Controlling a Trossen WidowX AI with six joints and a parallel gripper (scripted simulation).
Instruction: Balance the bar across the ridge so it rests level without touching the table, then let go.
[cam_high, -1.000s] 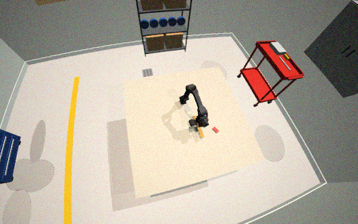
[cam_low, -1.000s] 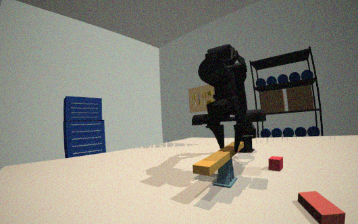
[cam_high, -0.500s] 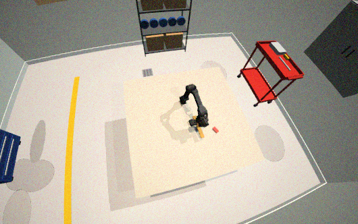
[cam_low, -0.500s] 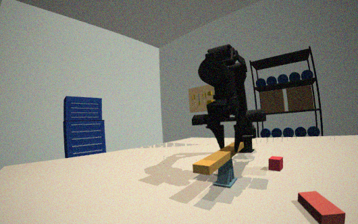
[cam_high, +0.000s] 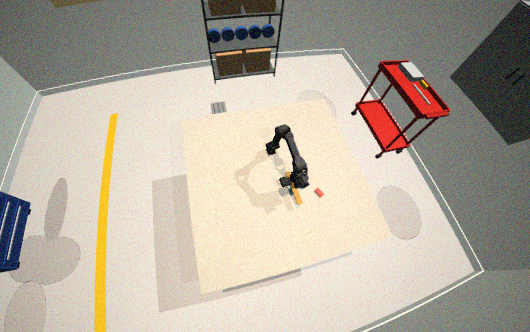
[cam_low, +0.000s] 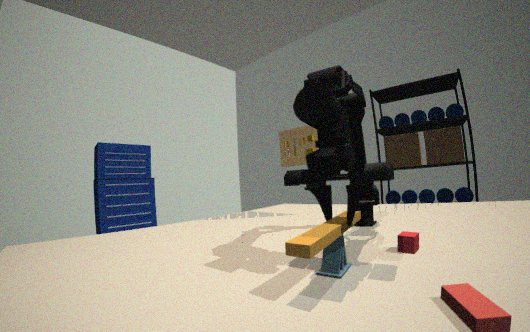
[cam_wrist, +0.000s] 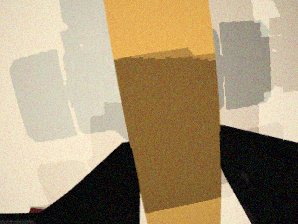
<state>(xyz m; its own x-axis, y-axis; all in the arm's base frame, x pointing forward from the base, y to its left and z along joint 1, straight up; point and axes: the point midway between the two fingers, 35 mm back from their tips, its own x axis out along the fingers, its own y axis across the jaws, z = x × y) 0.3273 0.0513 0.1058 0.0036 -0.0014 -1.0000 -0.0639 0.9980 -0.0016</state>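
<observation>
Right now my gripper tip is 3 cm short of the orange bar. Also, from my gripper tip: red cube: 11 cm behind, 10 cm to the left, 5 cm below; then flat red block: 9 cm ahead, 19 cm to the left, 6 cm below.
</observation>
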